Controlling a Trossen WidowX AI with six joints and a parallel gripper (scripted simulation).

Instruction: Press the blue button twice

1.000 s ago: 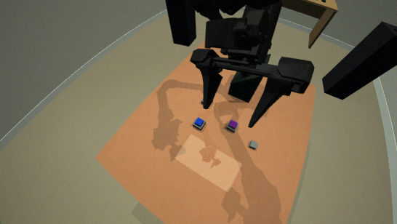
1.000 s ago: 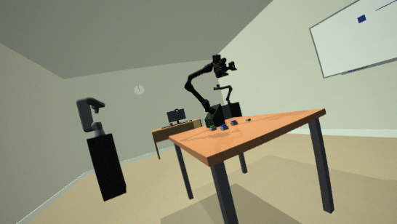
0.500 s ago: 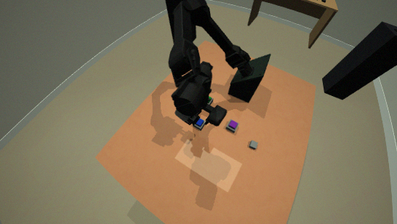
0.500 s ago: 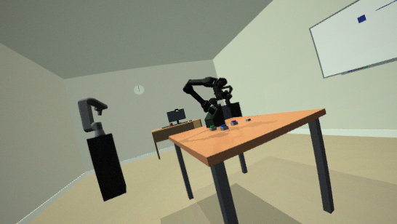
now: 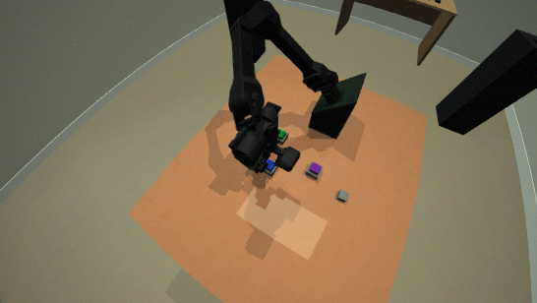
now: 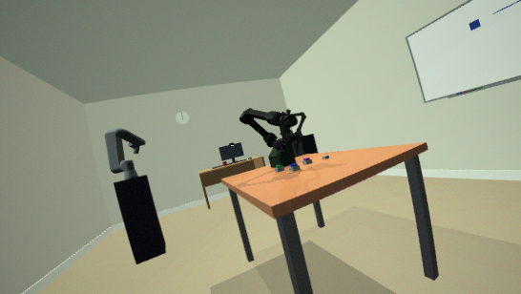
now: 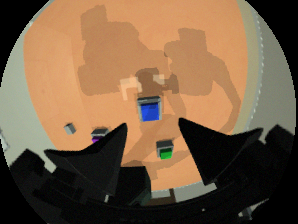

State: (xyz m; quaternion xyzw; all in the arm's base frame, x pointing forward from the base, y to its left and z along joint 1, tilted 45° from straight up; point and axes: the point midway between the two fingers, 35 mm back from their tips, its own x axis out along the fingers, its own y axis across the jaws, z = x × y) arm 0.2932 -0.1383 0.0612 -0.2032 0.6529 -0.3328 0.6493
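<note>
Right now the blue button is 1 cm behind my gripper tip and 6 cm below it. Round my gripper tip: small grey block (1 cm behind, 28 cm to the left, 8 cm below); then purple button (6 cm behind, 16 cm to the left, 6 cm below); then green button (15 cm behind, 1 cm to the right, 6 cm below).
</note>
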